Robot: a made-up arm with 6 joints.
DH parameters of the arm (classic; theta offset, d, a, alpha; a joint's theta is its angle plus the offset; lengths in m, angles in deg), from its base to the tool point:
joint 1: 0 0.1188 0 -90
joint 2: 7.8 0 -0.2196 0
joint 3: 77.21 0 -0.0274 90
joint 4: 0 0.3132 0 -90
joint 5: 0 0 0.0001 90
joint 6: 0 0.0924 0 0
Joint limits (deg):
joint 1: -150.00..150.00
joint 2: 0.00..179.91
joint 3: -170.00..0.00
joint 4: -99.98..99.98
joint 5: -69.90..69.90
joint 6: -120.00..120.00
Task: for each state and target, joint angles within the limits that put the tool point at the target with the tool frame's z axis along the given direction. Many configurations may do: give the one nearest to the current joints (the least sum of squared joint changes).
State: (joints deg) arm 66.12 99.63 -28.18 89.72 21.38 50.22
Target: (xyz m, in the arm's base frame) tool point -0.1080 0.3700 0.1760 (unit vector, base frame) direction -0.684 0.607 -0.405
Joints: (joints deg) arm 98.11 89.50 -56.44 87.18 36.31 50.22
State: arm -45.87 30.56 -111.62 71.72 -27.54 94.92
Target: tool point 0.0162 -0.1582 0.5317 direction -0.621 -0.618 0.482
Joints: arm -53.97 47.04 -73.96 68.67 -68.35 94.92
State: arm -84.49 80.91 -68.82 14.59 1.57 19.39
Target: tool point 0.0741 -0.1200 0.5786 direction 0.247 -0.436 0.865
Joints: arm -57.25 42.85 -74.79 4.11 -23.08 19.39
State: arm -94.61 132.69 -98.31 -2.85 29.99 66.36
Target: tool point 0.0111 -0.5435 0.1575 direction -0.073 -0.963 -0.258
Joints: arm -87.76 126.96 -99.70 41.56 -9.60 66.36
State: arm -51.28 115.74 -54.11 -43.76 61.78 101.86
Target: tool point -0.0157 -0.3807 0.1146 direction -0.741 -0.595 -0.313
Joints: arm -80.80 101.84 -56.44 -94.54 55.97 101.86
